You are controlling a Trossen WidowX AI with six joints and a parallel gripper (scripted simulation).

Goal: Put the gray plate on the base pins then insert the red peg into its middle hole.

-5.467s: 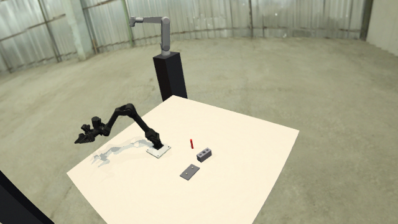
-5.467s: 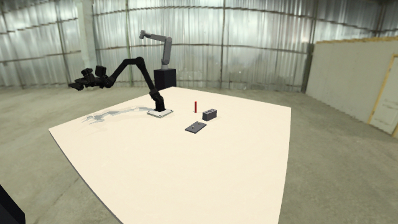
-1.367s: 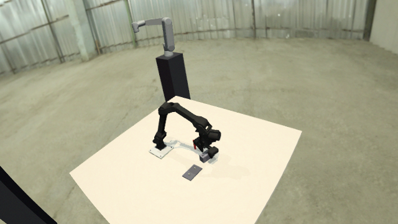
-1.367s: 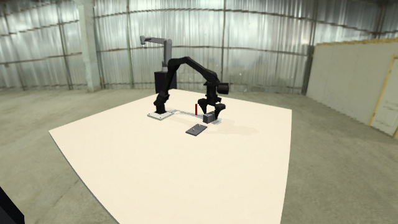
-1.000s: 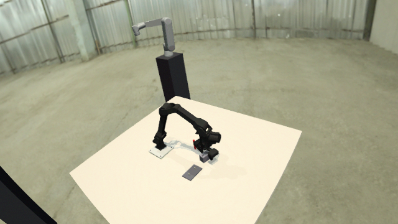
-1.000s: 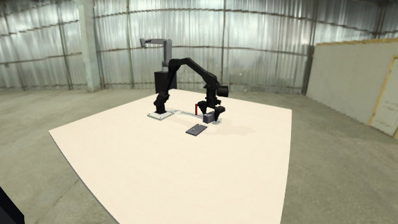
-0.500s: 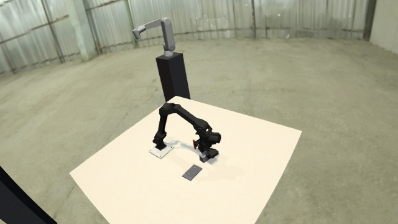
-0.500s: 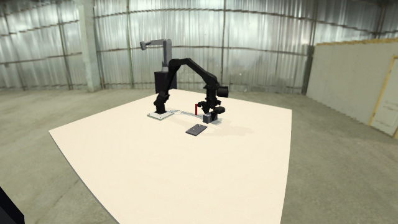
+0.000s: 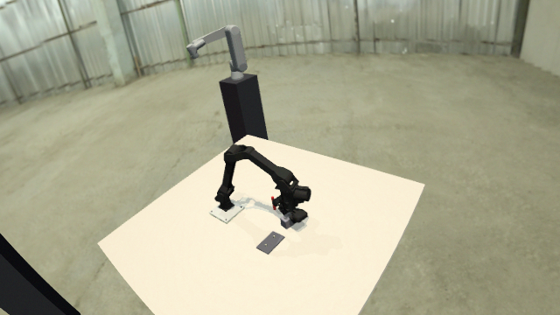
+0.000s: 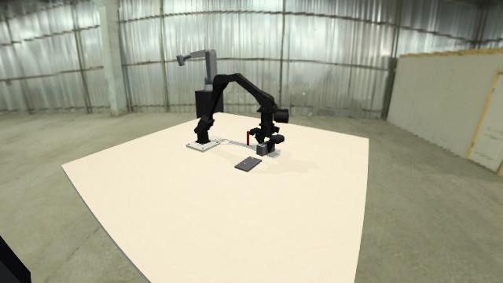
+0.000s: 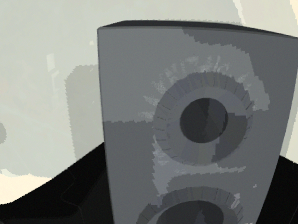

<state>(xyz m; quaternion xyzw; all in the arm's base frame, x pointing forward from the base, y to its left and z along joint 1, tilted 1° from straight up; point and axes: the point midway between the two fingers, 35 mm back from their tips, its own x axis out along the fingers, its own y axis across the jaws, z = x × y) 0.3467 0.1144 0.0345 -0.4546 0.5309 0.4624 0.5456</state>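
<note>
Now: gripper tip 10 mm short of the base and 150 mm to the left of it. Round my gripper tip: gray plate 30 mm above; then red peg 130 mm behind, 20 mm to the left, 30 mm above.
</note>
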